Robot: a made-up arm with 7 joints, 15 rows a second.
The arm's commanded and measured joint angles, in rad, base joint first. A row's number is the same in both.
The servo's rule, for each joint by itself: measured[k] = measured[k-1] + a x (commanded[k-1-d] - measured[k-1]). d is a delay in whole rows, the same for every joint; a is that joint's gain. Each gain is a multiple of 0.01, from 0.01 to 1. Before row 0 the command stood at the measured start. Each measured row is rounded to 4 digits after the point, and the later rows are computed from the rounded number. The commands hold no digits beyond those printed.
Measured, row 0: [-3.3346, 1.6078, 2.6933, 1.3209, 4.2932, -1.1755, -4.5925]
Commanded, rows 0 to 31: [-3.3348, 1.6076, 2.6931, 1.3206, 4.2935, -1.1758, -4.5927]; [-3.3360, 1.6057, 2.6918, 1.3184, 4.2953, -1.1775, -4.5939]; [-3.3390, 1.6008, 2.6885, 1.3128, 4.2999, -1.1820, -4.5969]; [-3.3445, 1.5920, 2.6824, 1.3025, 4.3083, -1.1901, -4.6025]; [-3.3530, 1.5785, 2.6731, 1.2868, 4.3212, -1.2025, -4.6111]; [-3.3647, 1.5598, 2.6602, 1.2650, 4.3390, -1.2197, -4.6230]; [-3.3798, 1.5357, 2.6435, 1.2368, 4.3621, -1.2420, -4.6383]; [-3.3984, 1.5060, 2.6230, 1.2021, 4.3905, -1.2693, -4.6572]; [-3.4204, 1.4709, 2.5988, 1.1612, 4.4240, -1.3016, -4.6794]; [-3.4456, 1.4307, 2.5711, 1.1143, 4.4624, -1.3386, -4.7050]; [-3.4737, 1.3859, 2.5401, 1.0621, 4.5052, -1.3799, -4.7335]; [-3.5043, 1.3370, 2.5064, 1.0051, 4.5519, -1.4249, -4.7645]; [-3.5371, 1.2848, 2.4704, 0.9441, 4.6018, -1.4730, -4.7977]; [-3.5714, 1.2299, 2.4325, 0.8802, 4.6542, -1.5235, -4.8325]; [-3.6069, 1.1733, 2.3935, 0.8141, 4.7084, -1.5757, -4.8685]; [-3.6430, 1.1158, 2.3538, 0.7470, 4.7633, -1.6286, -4.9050]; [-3.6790, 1.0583, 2.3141, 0.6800, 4.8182, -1.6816, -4.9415]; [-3.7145, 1.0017, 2.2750, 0.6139, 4.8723, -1.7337, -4.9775]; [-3.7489, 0.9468, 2.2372, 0.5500, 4.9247, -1.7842, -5.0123]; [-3.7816, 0.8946, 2.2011, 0.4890, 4.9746, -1.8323, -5.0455]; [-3.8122, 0.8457, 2.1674, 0.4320, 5.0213, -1.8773, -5.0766]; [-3.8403, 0.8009, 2.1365, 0.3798, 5.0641, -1.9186, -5.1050]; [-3.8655, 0.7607, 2.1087, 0.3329, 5.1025, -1.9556, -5.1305]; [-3.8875, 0.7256, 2.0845, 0.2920, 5.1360, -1.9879, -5.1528]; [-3.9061, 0.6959, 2.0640, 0.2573, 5.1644, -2.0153, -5.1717]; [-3.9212, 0.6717, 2.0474, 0.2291, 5.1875, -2.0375, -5.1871]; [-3.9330, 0.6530, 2.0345, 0.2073, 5.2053, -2.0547, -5.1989]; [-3.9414, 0.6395, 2.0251, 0.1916, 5.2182, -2.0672, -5.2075]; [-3.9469, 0.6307, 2.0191, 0.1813, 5.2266, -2.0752, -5.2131]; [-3.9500, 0.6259, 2.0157, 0.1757, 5.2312, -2.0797, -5.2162]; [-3.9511, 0.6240, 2.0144, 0.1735, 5.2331, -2.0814, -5.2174]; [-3.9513, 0.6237, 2.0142, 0.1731, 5.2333, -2.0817, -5.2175]
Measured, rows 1 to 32: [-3.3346, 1.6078, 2.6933, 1.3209, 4.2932, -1.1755, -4.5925]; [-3.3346, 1.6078, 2.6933, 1.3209, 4.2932, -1.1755, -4.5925]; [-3.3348, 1.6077, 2.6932, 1.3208, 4.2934, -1.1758, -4.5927]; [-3.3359, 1.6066, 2.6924, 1.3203, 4.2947, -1.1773, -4.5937]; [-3.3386, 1.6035, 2.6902, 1.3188, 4.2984, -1.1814, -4.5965]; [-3.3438, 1.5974, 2.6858, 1.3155, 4.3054, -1.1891, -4.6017]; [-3.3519, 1.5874, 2.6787, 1.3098, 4.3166, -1.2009, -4.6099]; [-3.3632, 1.5728, 2.6683, 1.3008, 4.3325, -1.2174, -4.6213]; [-3.3778, 1.5531, 2.6544, 1.2880, 4.3535, -1.2390, -4.6361]; [-3.3959, 1.5281, 2.6368, 1.2708, 4.3798, -1.2657, -4.6545]; [-3.4175, 1.4978, 2.6155, 1.2489, 4.4112, -1.2973, -4.6762]; [-3.4422, 1.4622, 2.5906, 1.2220, 4.4476, -1.3336, -4.7013]; [-3.4699, 1.4218, 2.5623, 1.1900, 4.4885, -1.3743, -4.7293]; [-3.5002, 1.3769, 2.5310, 1.1530, 4.5335, -1.4188, -4.7599]; [-3.5327, 1.3281, 2.4971, 1.1112, 4.5820, -1.4665, -4.7928]; [-3.5668, 1.2761, 2.4609, 1.0650, 4.6333, -1.5167, -4.8273]; [-3.6021, 1.2216, 2.4232, 1.0148, 4.6866, -1.5686, -4.8631]; [-3.6381, 1.1655, 2.3843, 0.9612, 4.7411, -1.6214, -4.8996]; [-3.6741, 1.1087, 2.3450, 0.9050, 4.7958, -1.6744, -4.9361]; [-3.7097, 1.0520, 2.3058, 0.8468, 4.8501, -1.7266, -4.9721]; [-3.7442, 0.9962, 2.2674, 0.7874, 4.9031, -1.7773, -5.0071]; [-3.7771, 0.9424, 2.2303, 0.7277, 4.9539, -1.8257, -5.0405]; [-3.8080, 0.8911, 2.1951, 0.6686, 5.0018, -1.8711, -5.0719]; [-3.8364, 0.8433, 2.1623, 0.6108, 5.0460, -1.9129, -5.1007]; [-3.8620, 0.7995, 2.1323, 0.5552, 5.0861, -1.9505, -5.1266]; [-3.8844, 0.7603, 2.1055, 0.5026, 5.1215, -1.9834, -5.1494]; [-3.9035, 0.7262, 2.0823, 0.4535, 5.1520, -2.0115, -5.1688]; [-3.9191, 0.6973, 2.0628, 0.4086, 5.1772, -2.0344, -5.1847]; [-3.9313, 0.6738, 2.0470, 0.3683, 5.1972, -2.0523, -5.1971]; [-3.9402, 0.6556, 2.0347, 0.3330, 5.2121, -2.0654, -5.2061]; [-3.9461, 0.6424, 2.0260, 0.3027, 5.2224, -2.0740, -5.2122]; [-3.9495, 0.6337, 2.0202, 0.2773, 5.2286, -2.0790, -5.2157]
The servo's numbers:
d 2
a 0.88 0.53 0.56 0.20 0.71 0.88 0.87

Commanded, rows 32 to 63: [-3.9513, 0.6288, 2.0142, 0.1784, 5.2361, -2.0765, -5.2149]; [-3.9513, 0.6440, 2.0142, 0.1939, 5.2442, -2.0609, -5.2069]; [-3.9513, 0.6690, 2.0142, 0.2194, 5.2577, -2.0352, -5.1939]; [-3.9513, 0.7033, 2.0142, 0.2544, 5.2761, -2.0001, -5.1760]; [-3.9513, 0.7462, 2.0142, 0.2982, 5.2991, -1.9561, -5.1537]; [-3.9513, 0.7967, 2.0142, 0.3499, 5.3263, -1.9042, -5.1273]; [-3.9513, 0.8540, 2.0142, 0.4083, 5.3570, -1.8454, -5.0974]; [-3.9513, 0.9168, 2.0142, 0.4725, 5.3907, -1.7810, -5.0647]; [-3.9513, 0.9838, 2.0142, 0.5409, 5.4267, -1.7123, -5.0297]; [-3.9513, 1.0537, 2.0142, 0.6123, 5.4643, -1.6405, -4.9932]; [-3.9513, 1.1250, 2.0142, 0.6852, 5.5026, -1.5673, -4.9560]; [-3.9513, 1.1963, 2.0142, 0.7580, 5.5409, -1.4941, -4.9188]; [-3.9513, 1.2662, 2.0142, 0.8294, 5.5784, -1.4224, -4.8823]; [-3.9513, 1.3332, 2.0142, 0.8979, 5.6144, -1.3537, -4.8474]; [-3.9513, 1.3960, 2.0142, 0.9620, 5.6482, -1.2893, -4.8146]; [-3.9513, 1.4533, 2.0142, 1.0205, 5.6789, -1.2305, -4.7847]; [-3.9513, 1.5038, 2.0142, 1.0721, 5.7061, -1.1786, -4.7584]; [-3.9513, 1.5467, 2.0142, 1.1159, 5.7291, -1.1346, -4.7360]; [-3.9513, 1.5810, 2.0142, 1.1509, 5.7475, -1.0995, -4.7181]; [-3.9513, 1.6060, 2.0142, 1.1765, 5.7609, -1.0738, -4.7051]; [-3.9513, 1.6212, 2.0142, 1.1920, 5.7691, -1.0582, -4.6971]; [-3.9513, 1.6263, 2.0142, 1.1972, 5.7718, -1.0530, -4.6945]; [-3.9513, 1.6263, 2.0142, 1.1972, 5.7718, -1.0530, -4.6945]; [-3.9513, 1.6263, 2.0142, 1.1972, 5.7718, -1.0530, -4.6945]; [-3.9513, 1.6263, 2.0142, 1.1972, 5.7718, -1.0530, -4.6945]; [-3.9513, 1.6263, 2.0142, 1.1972, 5.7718, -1.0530, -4.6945]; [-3.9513, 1.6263, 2.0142, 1.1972, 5.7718, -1.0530, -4.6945]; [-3.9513, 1.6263, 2.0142, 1.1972, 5.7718, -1.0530, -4.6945]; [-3.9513, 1.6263, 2.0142, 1.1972, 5.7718, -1.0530, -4.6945]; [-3.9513, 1.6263, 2.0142, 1.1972, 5.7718, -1.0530, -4.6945]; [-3.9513, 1.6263, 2.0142, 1.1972, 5.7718, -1.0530, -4.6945]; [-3.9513, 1.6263, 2.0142, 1.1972, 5.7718, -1.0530, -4.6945]
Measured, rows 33 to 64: [-3.9509, 0.6286, 2.0170, 0.2565, 5.2318, -2.0811, -5.2172]; [-3.9513, 0.6260, 2.0154, 0.2398, 5.2329, -2.0816, -5.2175]; [-3.9513, 0.6275, 2.0147, 0.2275, 5.2352, -2.0771, -5.2152]; [-3.9513, 0.6362, 2.0144, 0.2208, 5.2416, -2.0628, -5.2080]; [-3.9513, 0.6536, 2.0143, 0.2205, 5.2530, -2.0385, -5.1957]; [-3.9513, 0.6799, 2.0142, 0.2273, 5.2694, -2.0047, -5.1786]; [-3.9513, 0.7150, 2.0142, 0.2415, 5.2905, -1.9619, -5.1569]; [-3.9513, 0.7583, 2.0142, 0.2632, 5.3159, -1.9111, -5.1311]; [-3.9513, 0.8090, 2.0142, 0.2922, 5.3451, -1.8533, -5.1018]; [-3.9513, 0.8661, 2.0142, 0.3283, 5.3775, -1.7897, -5.0695]; [-3.9513, 0.9285, 2.0142, 0.3708, 5.4124, -1.7216, -5.0349]; [-3.9513, 0.9949, 2.0142, 0.4191, 5.4492, -1.6502, -4.9986]; [-3.9513, 1.0639, 2.0142, 0.4723, 5.4871, -1.5772, -4.9615]; [-3.9513, 1.1341, 2.0142, 0.5294, 5.5253, -1.5041, -4.9244]; [-3.9513, 1.2041, 2.0142, 0.5894, 5.5630, -1.4322, -4.8878]; [-3.9513, 1.2725, 2.0142, 0.6511, 5.5995, -1.3631, -4.8527]; [-3.9513, 1.3380, 2.0142, 0.7133, 5.6341, -1.2982, -4.8196]; [-3.9513, 1.3991, 2.0142, 0.7747, 5.6659, -1.2386, -4.7892]; [-3.9513, 1.4546, 2.0142, 0.8342, 5.6944, -1.1858, -4.7624]; [-3.9513, 1.5034, 2.0142, 0.8905, 5.7190, -1.1407, -4.7394]; [-3.9513, 1.5445, 2.0142, 0.9426, 5.7392, -1.1044, -4.7209]; [-3.9513, 1.5771, 2.0142, 0.9894, 5.7546, -1.0775, -4.7072]; [-3.9513, 1.6005, 2.0142, 1.0299, 5.7649, -1.0605, -4.6984]; [-3.9513, 1.6142, 2.0142, 1.0634, 5.7698, -1.0539, -4.6950]; [-3.9513, 1.6206, 2.0142, 1.0902, 5.7712, -1.0531, -4.6946]; [-3.9513, 1.6236, 2.0142, 1.1116, 5.7716, -1.0530, -4.6945]; [-3.9513, 1.6250, 2.0142, 1.1287, 5.7717, -1.0530, -4.6945]; [-3.9513, 1.6257, 2.0142, 1.1424, 5.7718, -1.0530, -4.6945]; [-3.9513, 1.6260, 2.0142, 1.1534, 5.7718, -1.0530, -4.6945]; [-3.9513, 1.6262, 2.0142, 1.1622, 5.7718, -1.0530, -4.6945]; [-3.9513, 1.6263, 2.0142, 1.1692, 5.7718, -1.0530, -4.6945]; [-3.9513, 1.6263, 2.0142, 1.1748, 5.7718, -1.0530, -4.6945]
